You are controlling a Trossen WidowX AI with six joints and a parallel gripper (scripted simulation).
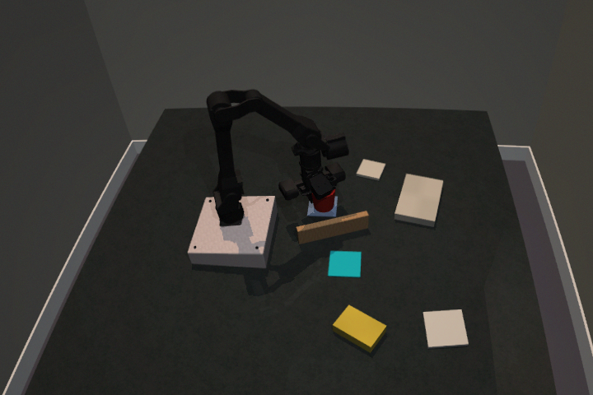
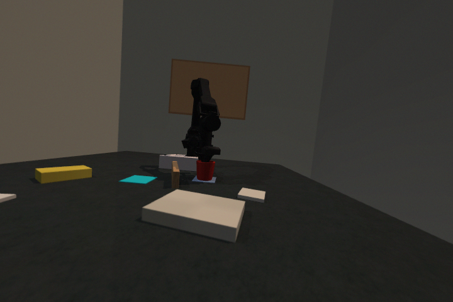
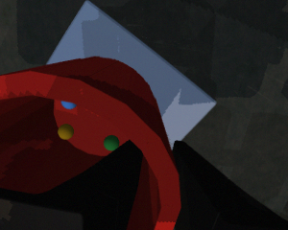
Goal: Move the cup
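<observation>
The pale blue pad lies 40 mm below my gripper tip, 20 mm ahead of it and 10 mm to the left of it. The rest, counted from my gripper tip: red cup: 30 mm ahead, 10 mm to the left; yellow block: 420 mm to the right, 110 mm ahead, 20 mm below; wooden block: 100 mm to the right, 50 mm ahead, 20 mm below.
</observation>
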